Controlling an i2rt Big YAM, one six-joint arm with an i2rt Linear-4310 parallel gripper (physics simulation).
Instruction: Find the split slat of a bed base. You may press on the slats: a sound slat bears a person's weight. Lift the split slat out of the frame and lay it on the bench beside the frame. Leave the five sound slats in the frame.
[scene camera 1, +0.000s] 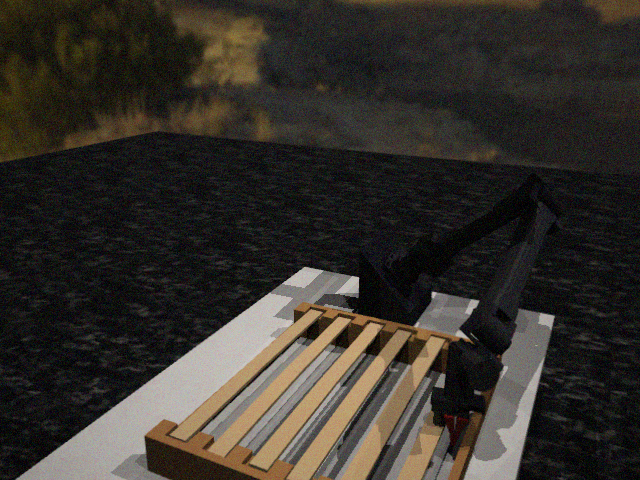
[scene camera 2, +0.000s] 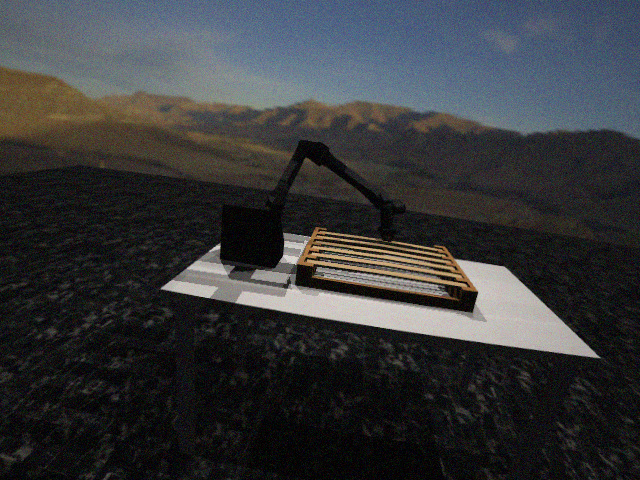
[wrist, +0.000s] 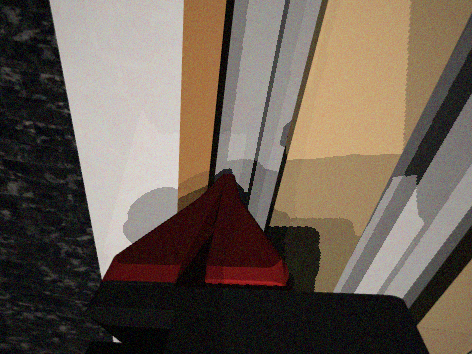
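Note:
The wooden bed-base frame (scene camera 1: 180, 456) (scene camera 2: 392, 295) (wrist: 202, 75) lies on the white bench (scene camera 1: 170, 382) (scene camera 2: 516, 310) (wrist: 125, 90). Six pale slats span it; the outermost slat (scene camera 1: 424, 448) (wrist: 350, 100) is nearest my gripper. The neighbouring slat (scene camera 1: 400, 403) (wrist: 450, 315) has a faint thin line across it in the wrist view. No open split shows. My gripper (scene camera 1: 453, 448) (scene camera 2: 386, 239) (wrist: 229, 182) is shut and empty, pointing down. Its red tips are over the gap between the outermost slat and the side rail. Their exact height is hard to tell.
The arm's dark base (scene camera 1: 385, 289) (scene camera 2: 251, 235) stands on the bench beyond one end of the frame. Bench surface extends along both long sides of the frame. The bench edge lies beyond the side rail, at the left in the wrist view.

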